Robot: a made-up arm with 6 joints.
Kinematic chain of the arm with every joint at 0, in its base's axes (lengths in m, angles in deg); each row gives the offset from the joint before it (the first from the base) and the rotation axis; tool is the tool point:
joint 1: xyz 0 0 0.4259 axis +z
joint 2: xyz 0 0 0 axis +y
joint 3: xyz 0 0 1.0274 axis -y
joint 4: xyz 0 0 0 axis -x
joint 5: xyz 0.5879 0 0 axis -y
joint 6: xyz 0 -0.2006 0 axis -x
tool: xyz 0 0 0
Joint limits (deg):
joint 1: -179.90..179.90
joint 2: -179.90..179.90
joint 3: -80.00..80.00
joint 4: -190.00..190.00
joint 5: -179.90..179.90
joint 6: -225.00..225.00
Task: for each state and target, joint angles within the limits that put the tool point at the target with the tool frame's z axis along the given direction. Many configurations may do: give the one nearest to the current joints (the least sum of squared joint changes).
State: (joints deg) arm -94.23 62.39 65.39 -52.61 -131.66 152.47
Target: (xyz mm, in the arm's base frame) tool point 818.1 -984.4 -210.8 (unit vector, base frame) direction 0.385 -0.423 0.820
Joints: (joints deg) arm -44.37 94.64 43.32 -49.02 -156.56 135.43
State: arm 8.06 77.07 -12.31 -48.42 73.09 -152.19
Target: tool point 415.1 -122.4 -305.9 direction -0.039 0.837 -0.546
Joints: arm -14.81 112.27 -15.46 -86.51 36.58 -190.58
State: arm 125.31 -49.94 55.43 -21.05 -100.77 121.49
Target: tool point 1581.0 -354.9 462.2 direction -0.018 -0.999 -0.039
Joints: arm 160.25 -92.76 80.00 -3.40 -85.84 71.70
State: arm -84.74 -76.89 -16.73 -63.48 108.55 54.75
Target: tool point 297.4 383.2 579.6 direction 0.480 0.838 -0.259
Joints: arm -124.63 -99.60 -49.34 -97.72 89.77 35.46
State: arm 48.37 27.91 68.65 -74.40 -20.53 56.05
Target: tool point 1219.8 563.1 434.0 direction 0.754 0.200 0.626
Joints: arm 28.11 63.54 34.14 -67.11 -34.16 50.91
